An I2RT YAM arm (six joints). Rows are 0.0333 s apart.
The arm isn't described. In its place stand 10 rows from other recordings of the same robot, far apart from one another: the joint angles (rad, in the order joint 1, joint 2, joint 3, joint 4, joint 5, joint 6), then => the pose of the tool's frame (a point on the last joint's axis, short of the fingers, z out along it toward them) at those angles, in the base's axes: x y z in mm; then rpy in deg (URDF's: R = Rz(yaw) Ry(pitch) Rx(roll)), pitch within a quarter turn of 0, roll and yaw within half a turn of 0.
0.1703 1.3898 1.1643 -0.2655 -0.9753 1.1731 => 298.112, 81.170, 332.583, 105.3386, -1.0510, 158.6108
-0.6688 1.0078 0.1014 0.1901 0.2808 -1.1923 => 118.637, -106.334, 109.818, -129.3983, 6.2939, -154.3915
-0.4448 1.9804 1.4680 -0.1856 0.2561 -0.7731 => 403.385, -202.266, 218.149, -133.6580, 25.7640, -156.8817
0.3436 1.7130 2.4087 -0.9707 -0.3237 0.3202 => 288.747, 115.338, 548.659, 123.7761, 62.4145, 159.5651
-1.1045 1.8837 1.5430 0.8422 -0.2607 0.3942 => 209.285, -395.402, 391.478, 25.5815, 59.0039, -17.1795
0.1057 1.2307 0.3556 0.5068 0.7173 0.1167 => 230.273, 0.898, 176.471, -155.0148, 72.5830, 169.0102
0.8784 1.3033 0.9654 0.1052 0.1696 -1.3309 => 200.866, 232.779, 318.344, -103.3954, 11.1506, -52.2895
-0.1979 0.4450 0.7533 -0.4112 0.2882 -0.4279 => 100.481, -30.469, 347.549, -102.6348, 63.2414, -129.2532
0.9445 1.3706 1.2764 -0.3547 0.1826 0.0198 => 190.029, 251.640, 361.611, -171.8718, 64.4632, -128.4727
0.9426 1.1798 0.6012 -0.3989 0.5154 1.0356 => 141.143, 164.460, 186.798, 159.3064, 39.5427, 157.9500
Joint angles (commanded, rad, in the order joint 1, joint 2, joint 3, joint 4, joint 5, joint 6), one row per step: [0.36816, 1.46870, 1.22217, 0.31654, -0.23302, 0.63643]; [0.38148, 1.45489, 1.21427, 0.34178, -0.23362, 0.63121]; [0.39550, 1.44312, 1.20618, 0.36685, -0.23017, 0.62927]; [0.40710, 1.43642, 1.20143, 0.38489, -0.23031, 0.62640]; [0.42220, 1.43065, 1.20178, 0.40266, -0.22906, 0.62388]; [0.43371, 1.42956, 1.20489, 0.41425, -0.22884, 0.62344]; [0.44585, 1.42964, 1.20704, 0.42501, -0.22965, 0.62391]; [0.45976, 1.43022, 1.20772, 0.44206, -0.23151, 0.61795]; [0.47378, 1.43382, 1.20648, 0.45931, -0.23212, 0.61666]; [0.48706, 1.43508, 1.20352, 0.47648, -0.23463, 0.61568]
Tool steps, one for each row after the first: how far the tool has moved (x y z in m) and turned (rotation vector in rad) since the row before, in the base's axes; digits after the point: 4 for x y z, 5 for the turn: [-0.0055, 0.0029, 0.0045, 0.00709, -0.03198, 0.01348]; [-0.0051, 0.0031, 0.0037, 0.00969, -0.02758, 0.01037]; [-0.0035, 0.0029, 0.0024, 0.00550, -0.02009, 0.01135]; [-0.0039, 0.0039, 0.0039, 0.00782, -0.02329, 0.01347]; [-0.0023, 0.0033, 0.0027, 0.00625, -0.01462, 0.01122]; [-0.0021, 0.0036, 0.0019, 0.00568, -0.01139, 0.01302]; [-0.0024, 0.0042, 0.0019, 0.00265, -0.01930, 0.01451]; [-0.0017, 0.0045, 0.0002, 0.00450, -0.01196, 0.01433]; [-0.0022, 0.0040, 0.0003, 0.00474, -0.01239, 0.01549]
